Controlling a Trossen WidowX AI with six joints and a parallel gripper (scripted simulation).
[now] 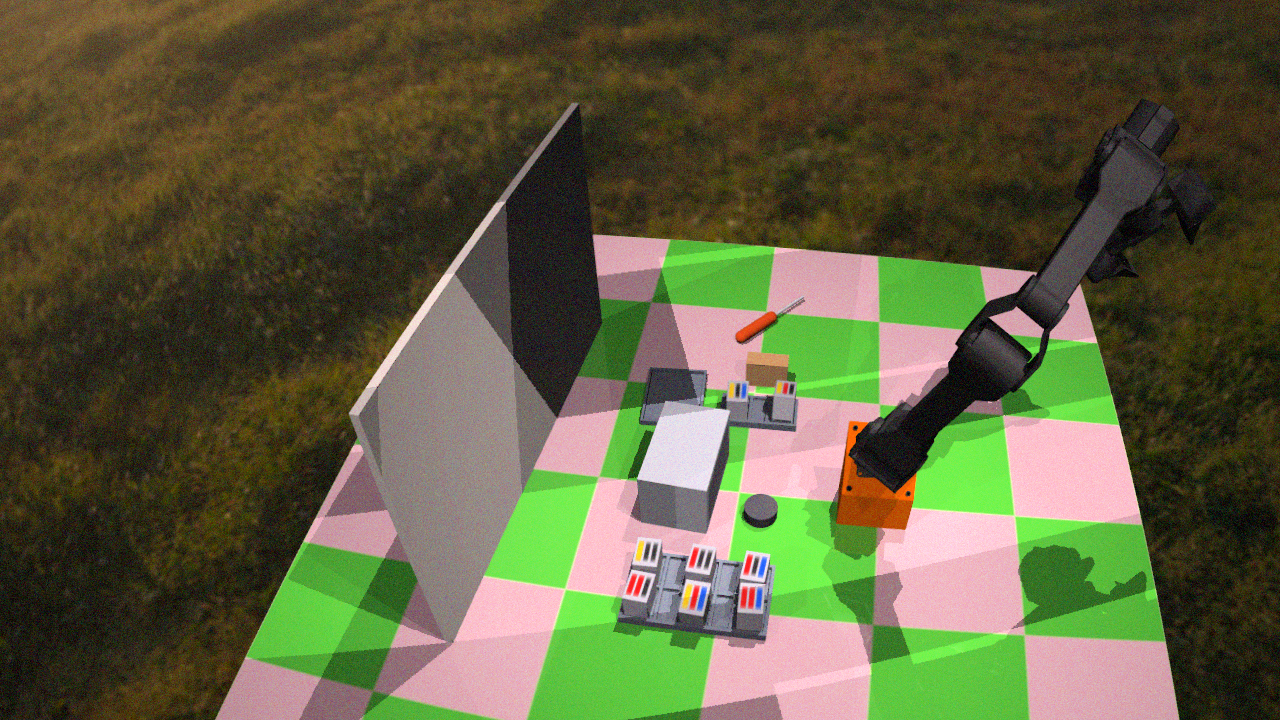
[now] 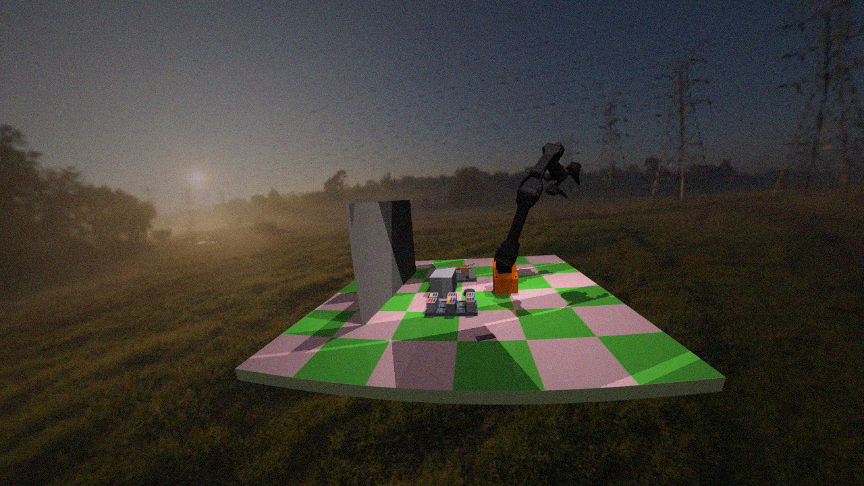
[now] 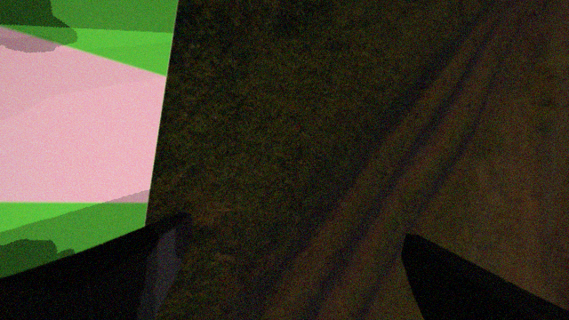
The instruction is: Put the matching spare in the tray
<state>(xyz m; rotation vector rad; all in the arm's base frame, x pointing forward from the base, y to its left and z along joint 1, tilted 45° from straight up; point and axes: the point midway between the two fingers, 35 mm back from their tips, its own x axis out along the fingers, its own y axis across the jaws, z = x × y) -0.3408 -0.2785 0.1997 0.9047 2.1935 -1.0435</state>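
Now: the grey spare 51 cm ahead of my gripper tip, 23 cm to the left of it and 40 cm below it. From my gripper tip the other things lie so: black puck (51 cm ahead, 10 cm to the left, 43 cm below); then rack (53 cm ahead, 11 cm to the right, 43 cm below); then brown block (52 cm ahead, 19 cm to the right, 41 cm below).
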